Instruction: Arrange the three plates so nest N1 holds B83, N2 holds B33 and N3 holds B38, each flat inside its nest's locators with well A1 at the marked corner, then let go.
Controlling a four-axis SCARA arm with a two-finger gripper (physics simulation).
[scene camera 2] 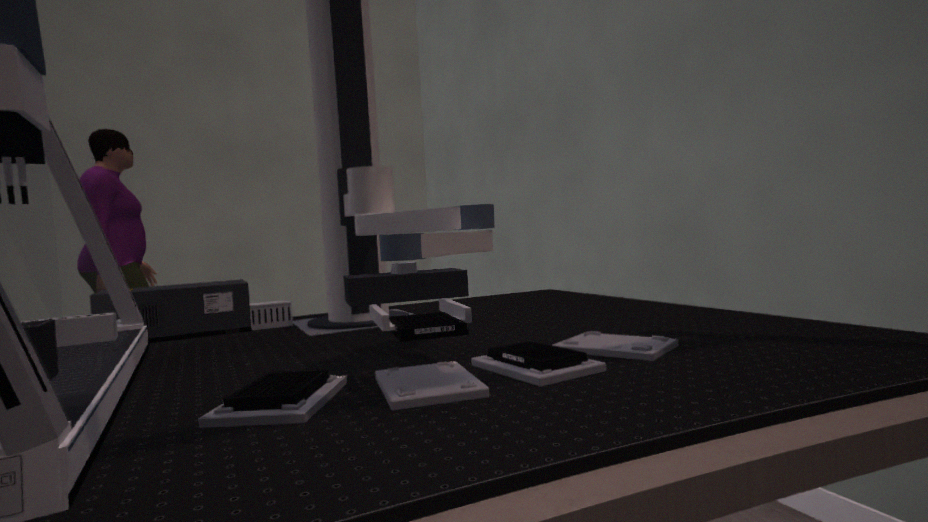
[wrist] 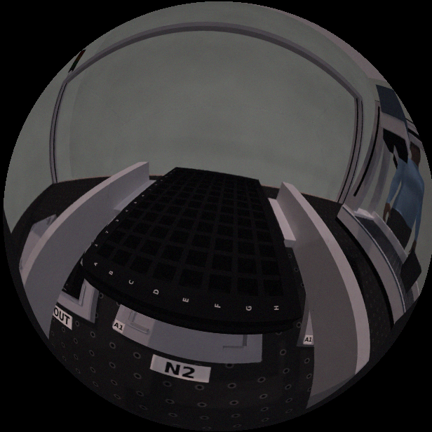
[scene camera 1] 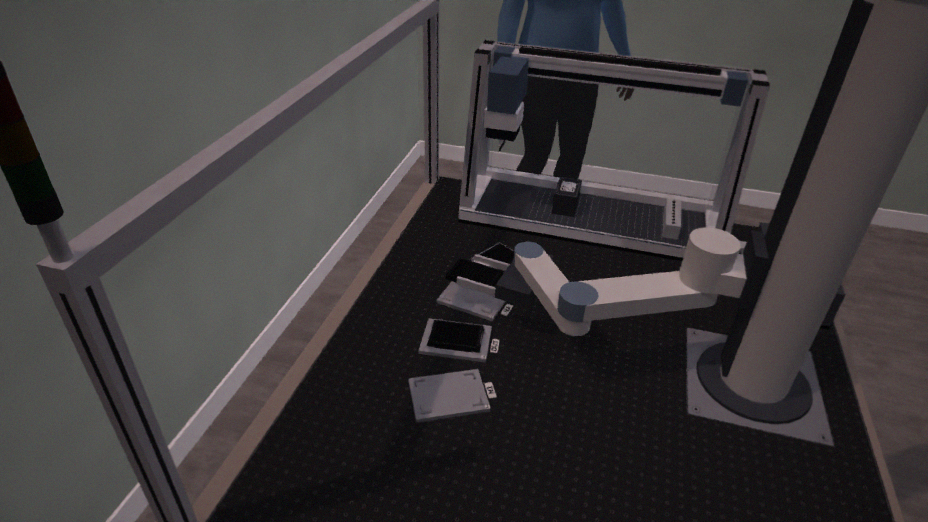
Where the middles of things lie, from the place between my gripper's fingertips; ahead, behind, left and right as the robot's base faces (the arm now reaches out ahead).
Now: the nest N1 [scene camera 1: 448, 395] 350 mm to the left of my hand, 90 mm below it and 60 mm behind it. Round my hand: out nest [scene camera 2: 519, 373] (170 mm to the left, 90 mm below, 30 mm behind); then nest N3 [scene camera 2: 317, 400] (180 mm to the right, 90 mm below, 70 mm behind); then nest N2 [scene camera 2: 433, 384] (90 mm below, 20 mm behind).
